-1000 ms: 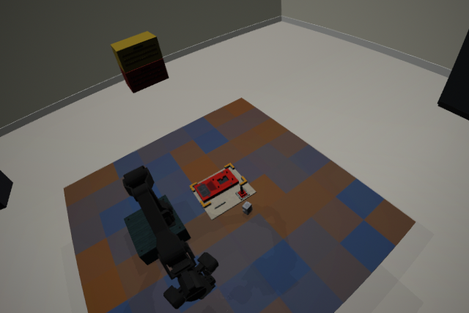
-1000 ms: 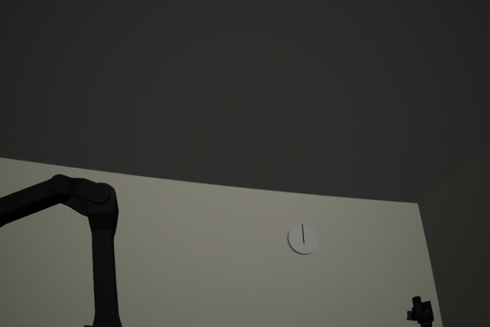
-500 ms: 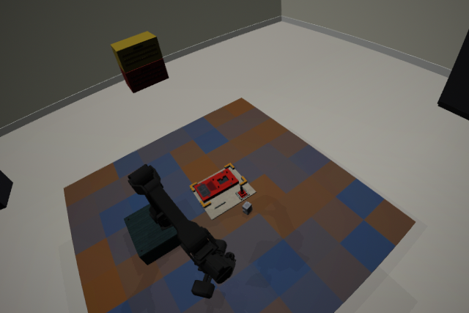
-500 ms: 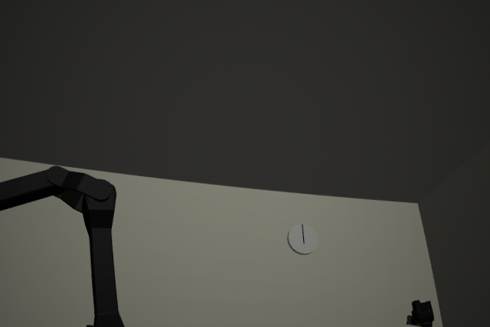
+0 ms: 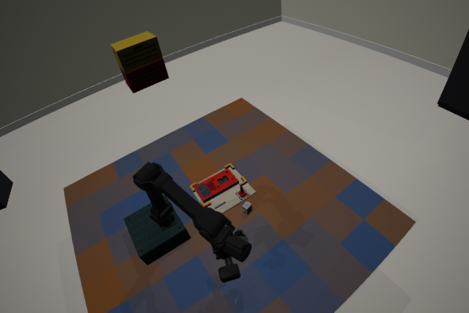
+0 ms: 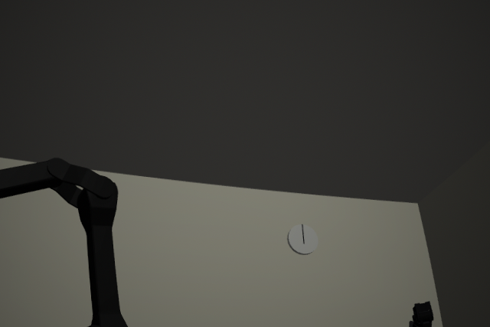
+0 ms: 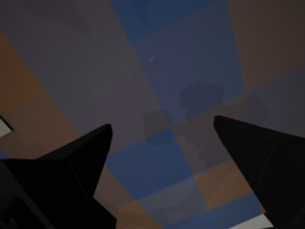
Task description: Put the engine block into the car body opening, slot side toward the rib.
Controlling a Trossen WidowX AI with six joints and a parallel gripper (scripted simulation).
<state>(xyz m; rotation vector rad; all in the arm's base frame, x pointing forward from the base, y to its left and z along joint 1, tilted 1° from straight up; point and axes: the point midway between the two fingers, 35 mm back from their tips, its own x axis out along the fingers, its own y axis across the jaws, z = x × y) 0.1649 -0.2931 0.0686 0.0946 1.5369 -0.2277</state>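
The grey engine block lies 230 mm to the left of my gripper tip, 170 mm ahead of it and 100 mm below it.
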